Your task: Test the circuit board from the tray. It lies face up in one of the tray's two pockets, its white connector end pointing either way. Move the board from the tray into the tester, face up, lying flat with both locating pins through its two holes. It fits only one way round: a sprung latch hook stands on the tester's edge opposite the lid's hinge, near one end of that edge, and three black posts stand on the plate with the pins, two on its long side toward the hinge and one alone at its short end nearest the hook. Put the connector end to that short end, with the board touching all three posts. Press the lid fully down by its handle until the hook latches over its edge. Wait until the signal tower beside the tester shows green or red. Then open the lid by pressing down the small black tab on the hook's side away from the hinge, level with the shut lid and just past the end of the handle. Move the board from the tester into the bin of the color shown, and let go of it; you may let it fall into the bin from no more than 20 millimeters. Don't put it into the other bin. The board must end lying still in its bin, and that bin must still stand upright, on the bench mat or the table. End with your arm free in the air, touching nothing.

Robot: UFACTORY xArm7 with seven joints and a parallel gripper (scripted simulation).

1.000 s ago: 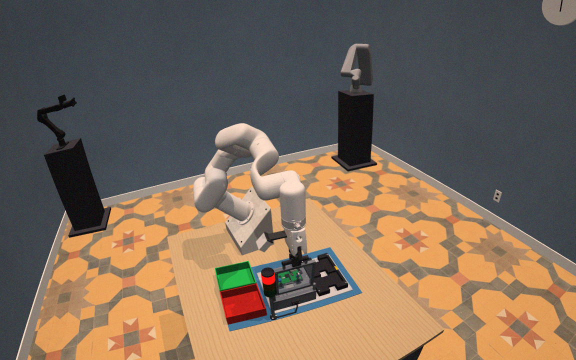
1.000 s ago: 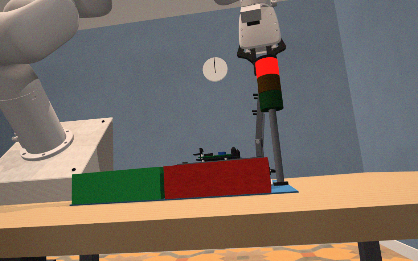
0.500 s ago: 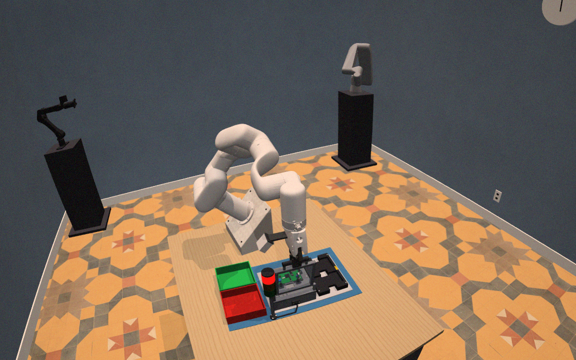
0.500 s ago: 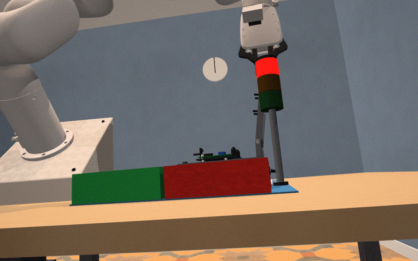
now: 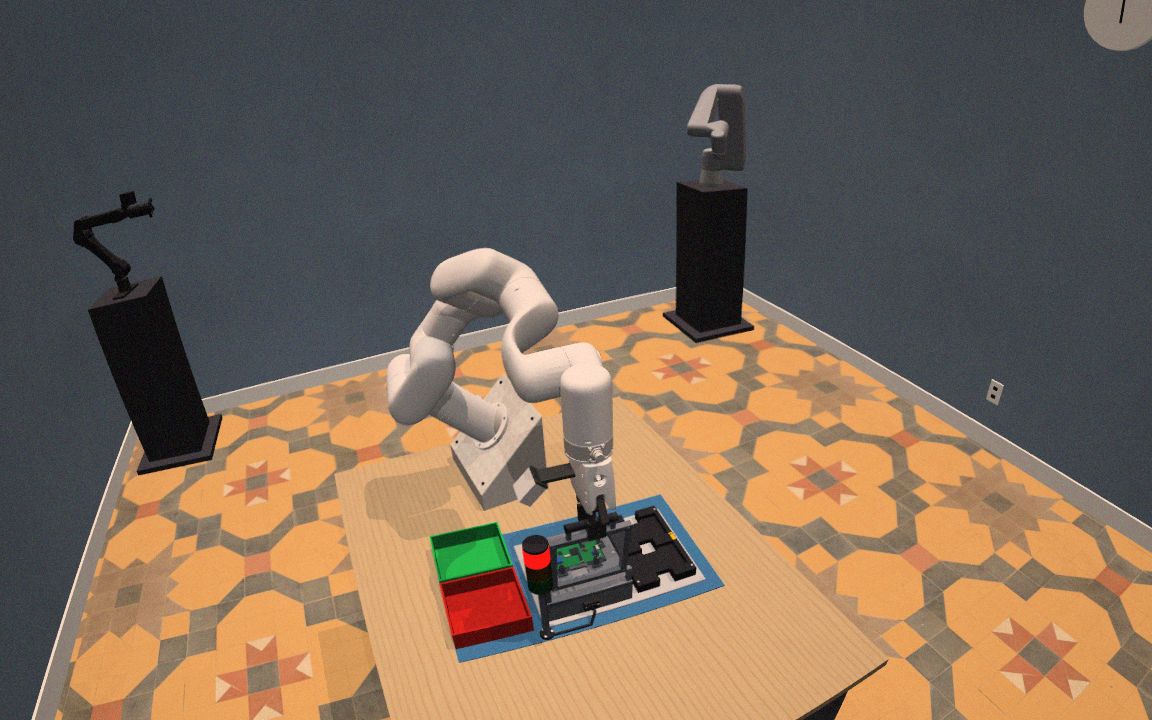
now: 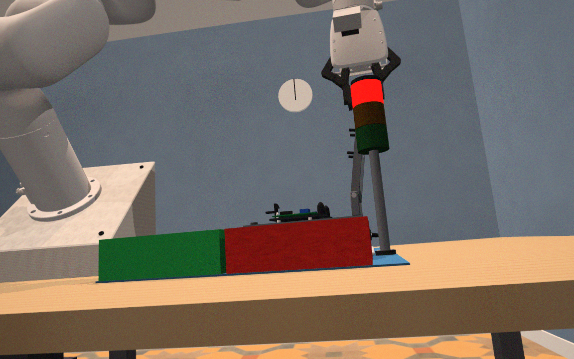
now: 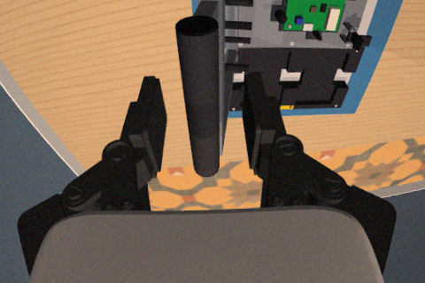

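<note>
Now: hand 20 cm above the green circuit board, 13 cm past it and 1 cm to the right of it. The rest, counted from my hand: tester plate: 20 cm below, 13 cm behind, 1 cm to the left; tester lid: 9 cm below, 2 cm behind; black latch tab: 19 cm below, 19 cm behind, 6 cm to the left.
</note>
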